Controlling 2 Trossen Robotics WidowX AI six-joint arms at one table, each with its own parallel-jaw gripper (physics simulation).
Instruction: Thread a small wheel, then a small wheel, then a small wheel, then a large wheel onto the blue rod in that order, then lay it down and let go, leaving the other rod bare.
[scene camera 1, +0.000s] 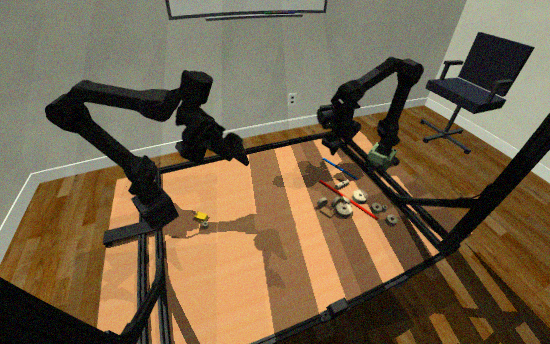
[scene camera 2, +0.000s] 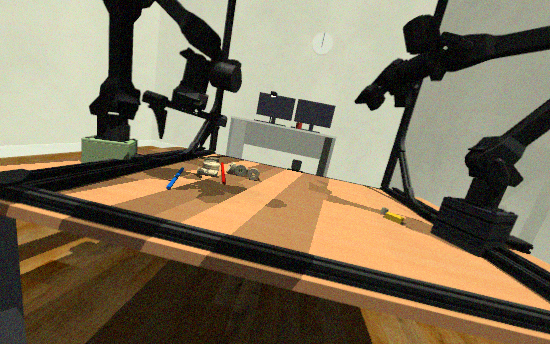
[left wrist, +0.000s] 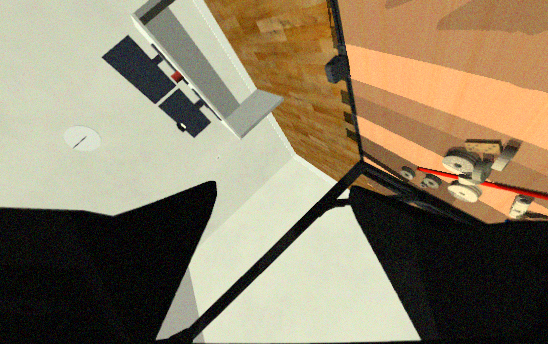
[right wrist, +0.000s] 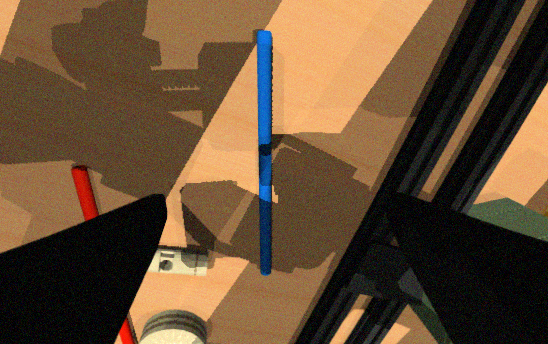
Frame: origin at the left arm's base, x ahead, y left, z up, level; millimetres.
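Seen in the pictures: left gripper, fingertip midpoint: (scene camera 1: 240, 162) (left wrist: 284, 190); right gripper, fingertip midpoint: (scene camera 1: 339, 149) (scene camera 2: 180, 144) (right wrist: 278, 204); left arm's base at its link origin: (scene camera 1: 150, 198) (scene camera 2: 479, 205); right arm's base at its link origin: (scene camera 1: 383, 150) (scene camera 2: 112, 139).
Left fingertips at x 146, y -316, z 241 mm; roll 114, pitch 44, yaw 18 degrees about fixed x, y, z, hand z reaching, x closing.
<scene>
Pixels of each thing's top centre, then the offset from my left fingertips to it.
- blue rod at its top centre: (right wrist: 265, 173) (scene camera 2: 176, 175) (scene camera 1: 339, 167) dx +519, dy -29, dz -331 mm
- red rod at its top centre: (right wrist: 118, 321) (left wrist: 479, 183) (scene camera 2: 223, 169) (scene camera 1: 347, 197) dx +382, dy -141, dz -331 mm
- pale cylindrical block at its top centre: (right wrist: 165, 268) (scene camera 2: 208, 169) (left wrist: 516, 211) (scene camera 1: 342, 182) dx +436, dy -88, dz -322 mm
- tan perforated block at its top centre: (left wrist: 481, 148) (scene camera 1: 327, 211) dx +275, dy -117, dz -332 mm
- yellow block at its top centre: (scene camera 2: 395, 215) (scene camera 1: 200, 215) dx -44, dy +199, dz -326 mm
- small grey piece at its top centre: (scene camera 1: 205, 223) dx -55, dy +158, dz -323 mm
The blue rod (scene camera 1: 340, 169) (scene camera 2: 175, 178) (right wrist: 265, 110) lies bare on the table, centred between the right fingers in the right wrist view. The red rod (scene camera 1: 367, 212) (scene camera 2: 223, 174) (right wrist: 84, 192) lies bare nearby. Large wheels (scene camera 1: 359, 196) (left wrist: 465, 191) lie beside the red rod. A small wheel (scene camera 1: 377, 207) (left wrist: 431, 181) and another small wheel (scene camera 1: 392, 219) (left wrist: 407, 173) lie near its end; an upright one (scene camera 1: 322, 202) stands by the pile. My right gripper (scene camera 2: 191, 125) (right wrist: 278, 204) is open and empty above the blue rod. My left gripper (left wrist: 284, 190) is open and empty, high above the table's left side in scene camera 1.
A pale cylindrical block (scene camera 1: 342, 184) (right wrist: 182, 262) lies between the rods. A tan perforated block (left wrist: 483, 146) lies by the wheel pile. A yellow block (scene camera 1: 201, 216) (scene camera 2: 394, 217) and a small grey piece (scene camera 1: 204, 224) lie near the left arm's base. Black rails edge the table.
</scene>
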